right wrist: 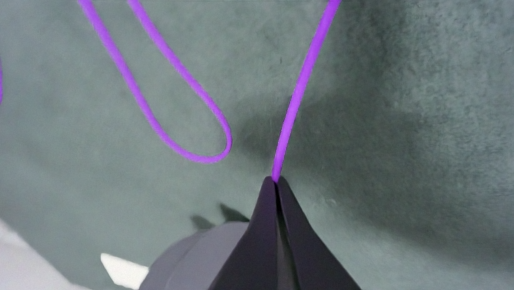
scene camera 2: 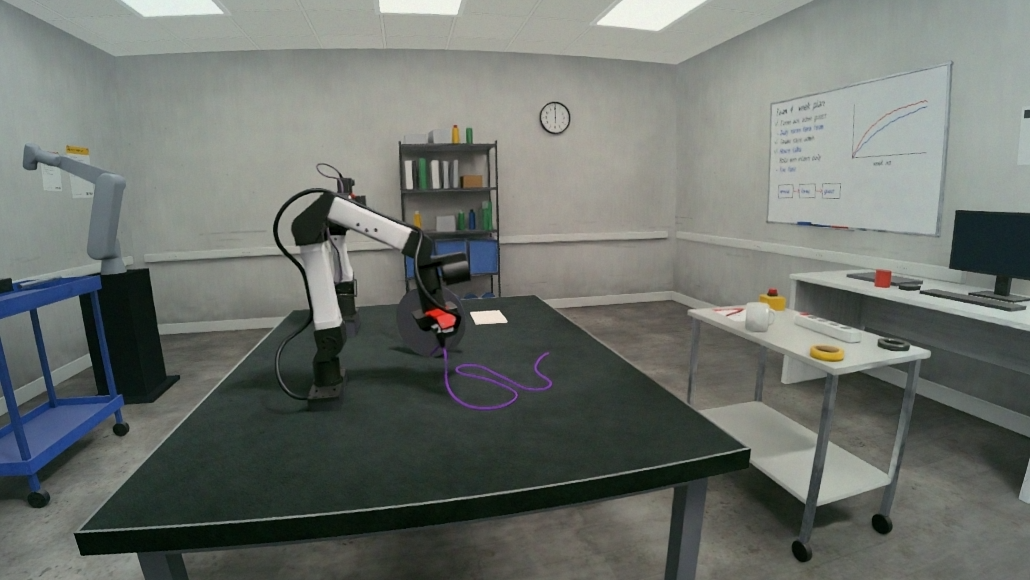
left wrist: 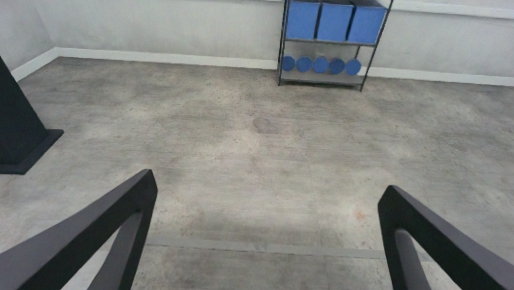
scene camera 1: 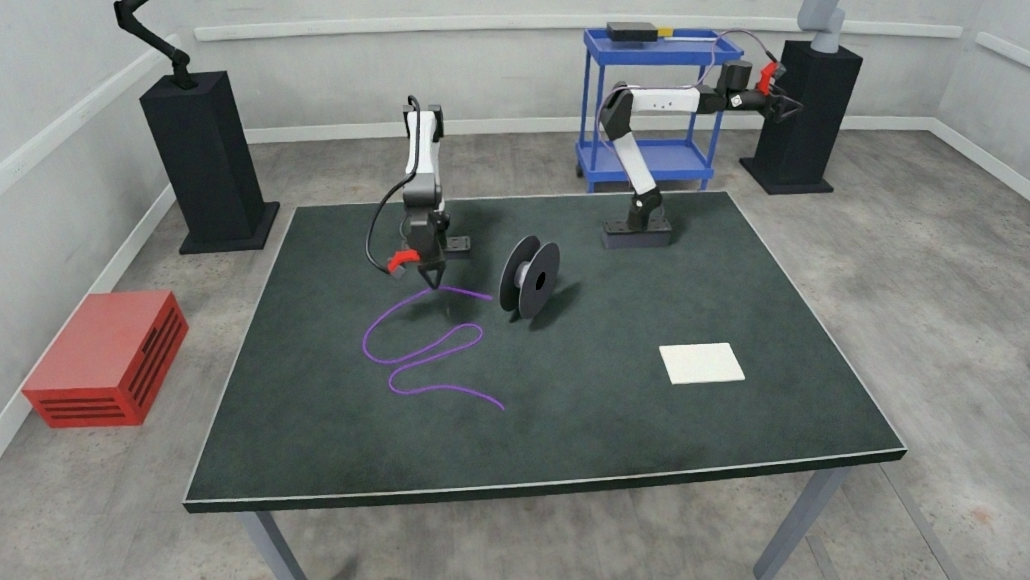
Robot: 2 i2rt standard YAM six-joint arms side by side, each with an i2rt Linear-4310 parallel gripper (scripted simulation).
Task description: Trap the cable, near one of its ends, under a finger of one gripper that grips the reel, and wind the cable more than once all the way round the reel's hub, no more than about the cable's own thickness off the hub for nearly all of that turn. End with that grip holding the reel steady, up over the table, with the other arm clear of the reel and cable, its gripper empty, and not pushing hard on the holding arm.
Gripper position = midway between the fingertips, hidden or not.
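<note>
I see my left gripper (scene camera 1: 794,101), and the left wrist view shows this same gripper (left wrist: 269,186). My right gripper (scene camera 1: 435,288) is there too, with the right wrist view giving me the right gripper (right wrist: 273,185) again. A white card (scene camera 1: 710,362) is part of the scene, though in the left wrist view the card is out of frame. Then there is a dark grey reel (scene camera 1: 528,278), and the reel is out of frame in the left wrist view.
</note>
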